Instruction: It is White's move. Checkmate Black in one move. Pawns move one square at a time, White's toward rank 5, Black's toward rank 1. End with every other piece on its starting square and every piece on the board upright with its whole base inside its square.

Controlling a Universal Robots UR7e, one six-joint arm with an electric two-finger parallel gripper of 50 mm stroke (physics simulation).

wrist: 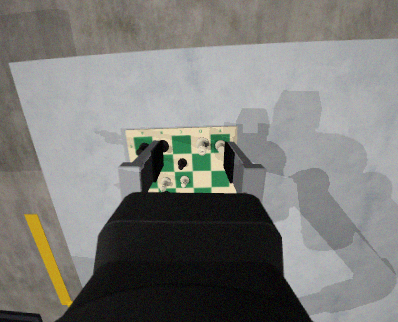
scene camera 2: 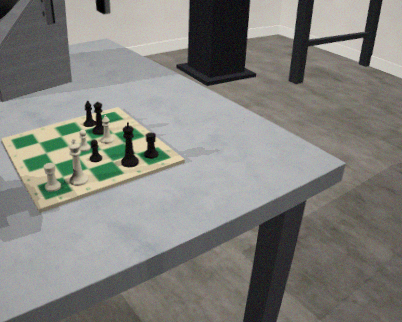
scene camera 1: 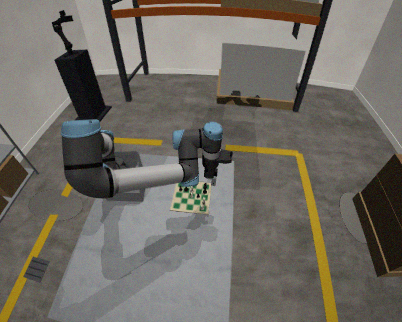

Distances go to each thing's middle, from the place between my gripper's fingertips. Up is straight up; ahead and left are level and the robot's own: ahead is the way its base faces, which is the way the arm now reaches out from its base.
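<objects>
Relative to the chessboard (scene camera 2: 33,149), my gripper is 23 cm above, 13 cm past and 3 cm to the right of it.
</objects>
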